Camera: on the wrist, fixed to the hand. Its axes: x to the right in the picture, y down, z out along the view.
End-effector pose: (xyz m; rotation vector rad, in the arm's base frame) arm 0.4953 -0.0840 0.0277 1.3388 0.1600 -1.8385
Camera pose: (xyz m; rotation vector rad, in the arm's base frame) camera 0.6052 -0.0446 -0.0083 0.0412 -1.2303 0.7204
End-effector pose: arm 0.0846 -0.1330 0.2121 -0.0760 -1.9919 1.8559
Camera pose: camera 0.1151 -0.0193 0.1795 1.4388 0.0634 -0.5272
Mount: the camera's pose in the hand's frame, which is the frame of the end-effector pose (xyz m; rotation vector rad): -0.0004 0.0367 -0.1165 -0.0098 -0.2859 3.0324
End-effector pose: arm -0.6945 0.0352 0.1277 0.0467 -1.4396 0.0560
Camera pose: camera -0.5817 0.0795 0.1121 1.9914 0.3753 -2.2648
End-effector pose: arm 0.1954 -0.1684 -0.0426 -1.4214 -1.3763 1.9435
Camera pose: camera 0.3060 -0.1286 -0.0757 0.9828 -1.0117 -0.5754
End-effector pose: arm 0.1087 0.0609 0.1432 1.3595 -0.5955 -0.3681
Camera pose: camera 0.1743 0.1610 0.1677 -0.7262 -1.9588 1.8430
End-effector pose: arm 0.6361 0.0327 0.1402 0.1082 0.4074 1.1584
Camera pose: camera 0.5614 0.0327 0.0436 -0.5865 0.2913 -2.0303
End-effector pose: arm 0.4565 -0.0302 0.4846 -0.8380 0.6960 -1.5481
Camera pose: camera 0.3810 -0.0377 0.3889 0.4771 0.7061 1.2940
